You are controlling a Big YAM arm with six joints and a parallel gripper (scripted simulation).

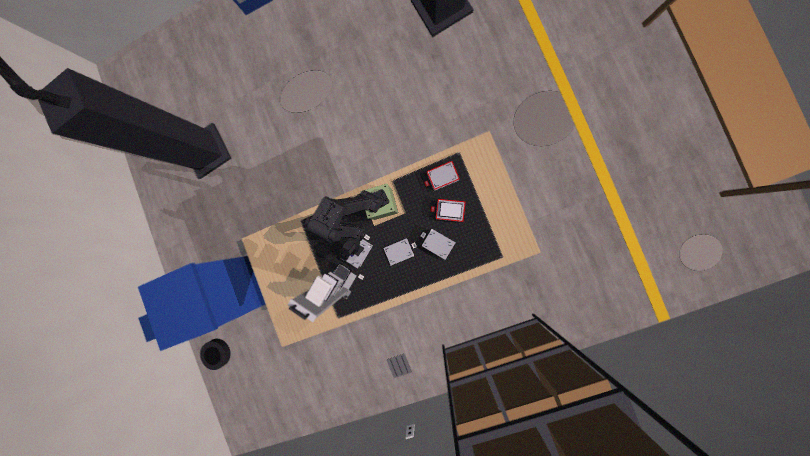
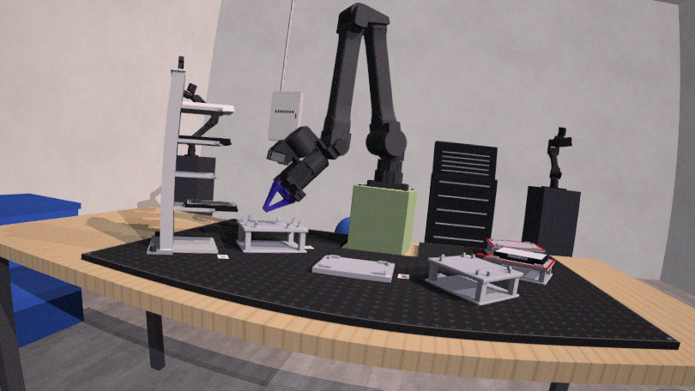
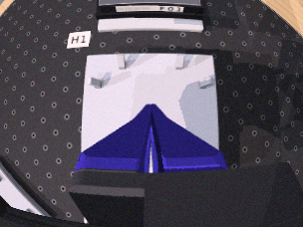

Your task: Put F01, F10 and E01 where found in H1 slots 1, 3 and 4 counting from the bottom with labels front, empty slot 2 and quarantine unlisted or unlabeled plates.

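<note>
Right now my hand is 10 mm past the regrip nest RG, 10 mm to the right of it and 50 mm above it. Round my hand: hotel base: 100 mm ahead, 170 mm to the right, 100 mm below; then RG label: 60 mm behind, 100 mm to the left, 100 mm below; then H1 tag: 150 mm ahead, 60 mm to the right, 100 mm below.
</note>
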